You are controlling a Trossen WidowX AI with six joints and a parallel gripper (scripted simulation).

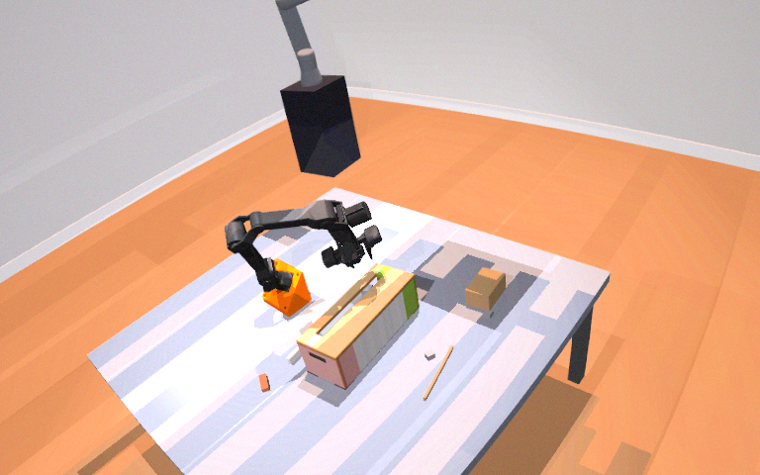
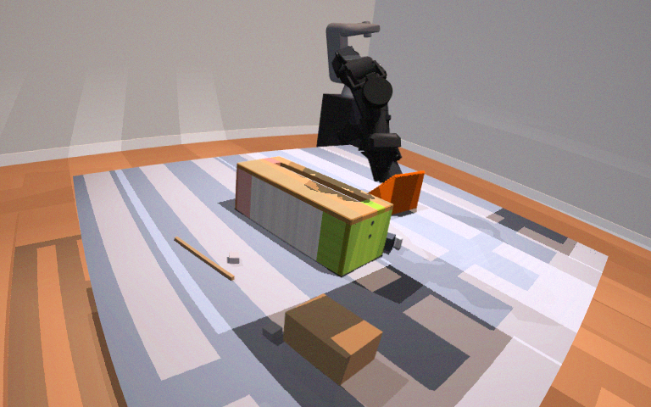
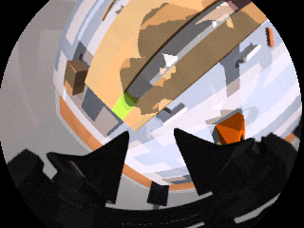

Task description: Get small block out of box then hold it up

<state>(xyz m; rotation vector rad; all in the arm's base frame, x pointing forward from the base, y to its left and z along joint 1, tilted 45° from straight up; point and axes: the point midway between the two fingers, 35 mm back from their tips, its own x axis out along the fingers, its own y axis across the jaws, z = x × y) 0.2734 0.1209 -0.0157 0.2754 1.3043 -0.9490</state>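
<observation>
My gripper tip is now 40 mm past the grey block, 30 mm to the right of it and 140 mm above it. Round my gripper tip: long wooden box 40 mm ahead, 140 mm to the right, 100 mm below; then thin wooden stick 350 mm ahead, 160 mm to the right, 160 mm below; then tan carton 320 mm ahead, 170 mm to the left, 130 mm below.
</observation>
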